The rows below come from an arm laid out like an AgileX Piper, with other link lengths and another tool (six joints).
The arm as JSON. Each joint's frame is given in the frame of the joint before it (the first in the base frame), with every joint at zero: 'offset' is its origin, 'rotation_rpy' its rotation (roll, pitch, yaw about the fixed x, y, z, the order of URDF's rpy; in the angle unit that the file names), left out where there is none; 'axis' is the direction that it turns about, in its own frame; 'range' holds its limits. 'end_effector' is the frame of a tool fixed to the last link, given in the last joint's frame.
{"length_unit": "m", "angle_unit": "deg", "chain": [
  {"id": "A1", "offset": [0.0, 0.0, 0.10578], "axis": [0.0, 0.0, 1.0], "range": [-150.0, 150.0]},
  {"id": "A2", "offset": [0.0, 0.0, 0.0], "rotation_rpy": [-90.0, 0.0, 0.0], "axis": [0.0, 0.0, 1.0], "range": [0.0, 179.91]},
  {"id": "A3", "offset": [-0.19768, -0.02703, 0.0], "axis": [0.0, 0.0, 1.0], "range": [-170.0, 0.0]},
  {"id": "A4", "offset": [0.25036, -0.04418, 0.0], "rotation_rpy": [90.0, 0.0, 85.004], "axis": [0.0, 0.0, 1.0], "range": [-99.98, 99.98]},
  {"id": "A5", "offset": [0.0, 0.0, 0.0], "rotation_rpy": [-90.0, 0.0, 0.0], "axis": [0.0, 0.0, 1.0], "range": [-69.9, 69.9]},
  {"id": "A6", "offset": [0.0, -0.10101, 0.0], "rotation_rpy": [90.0, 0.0, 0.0], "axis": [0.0, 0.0, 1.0], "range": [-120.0, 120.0]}
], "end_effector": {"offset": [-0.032, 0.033, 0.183], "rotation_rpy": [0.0, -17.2, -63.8]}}
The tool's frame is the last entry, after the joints.
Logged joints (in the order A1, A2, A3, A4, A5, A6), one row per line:
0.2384 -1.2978 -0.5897 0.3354 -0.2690 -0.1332
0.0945 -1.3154 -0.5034 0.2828 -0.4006 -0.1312
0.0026 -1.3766 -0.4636 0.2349 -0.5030 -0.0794
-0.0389 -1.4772 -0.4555 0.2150 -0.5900 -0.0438
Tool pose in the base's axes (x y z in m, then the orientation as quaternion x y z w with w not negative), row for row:
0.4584 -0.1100 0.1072 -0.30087 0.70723 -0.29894 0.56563
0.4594 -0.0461 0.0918 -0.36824 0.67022 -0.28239 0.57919
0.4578 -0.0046 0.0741 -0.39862 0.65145 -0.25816 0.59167
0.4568 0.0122 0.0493 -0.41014 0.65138 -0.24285 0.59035
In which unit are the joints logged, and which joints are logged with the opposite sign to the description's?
The joints are logged in radians. Opposite sign: A1, A2.
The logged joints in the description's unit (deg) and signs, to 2 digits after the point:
-13.66 74.36 -33.79 19.22 -15.41 -7.63
-5.41 75.37 -28.84 16.20 -22.95 -7.52
-0.15 78.87 -26.56 13.46 -28.82 -4.55
2.23 84.64 -26.10 12.32 -33.80 -2.51

